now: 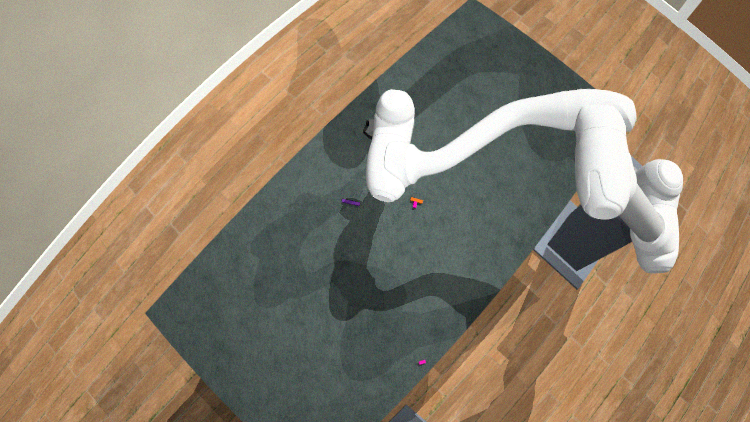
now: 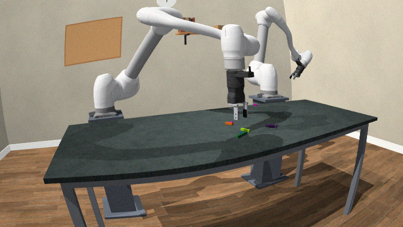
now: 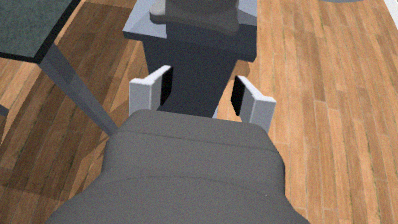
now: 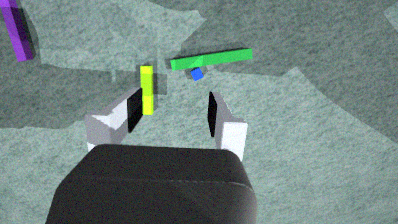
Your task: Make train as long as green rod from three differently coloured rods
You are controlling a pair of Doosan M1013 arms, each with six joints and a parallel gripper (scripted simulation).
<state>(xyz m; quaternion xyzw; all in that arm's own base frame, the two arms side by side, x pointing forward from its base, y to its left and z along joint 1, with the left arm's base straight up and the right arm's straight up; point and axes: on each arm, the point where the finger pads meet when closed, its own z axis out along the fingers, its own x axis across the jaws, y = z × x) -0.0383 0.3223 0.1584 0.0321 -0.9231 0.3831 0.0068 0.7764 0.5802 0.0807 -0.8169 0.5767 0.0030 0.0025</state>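
Right now the lime rod is 8 cm below my right hand, 3 cm to the left of it and 1 cm behind it. Also, from my right hand: orange rod: 16 cm behind, 8 cm below, 3 cm to the left; blue rod: 8 cm below, 2 cm ahead, 1 cm to the right; green rod: 8 cm below, 4 cm ahead, 2 cm to the right.
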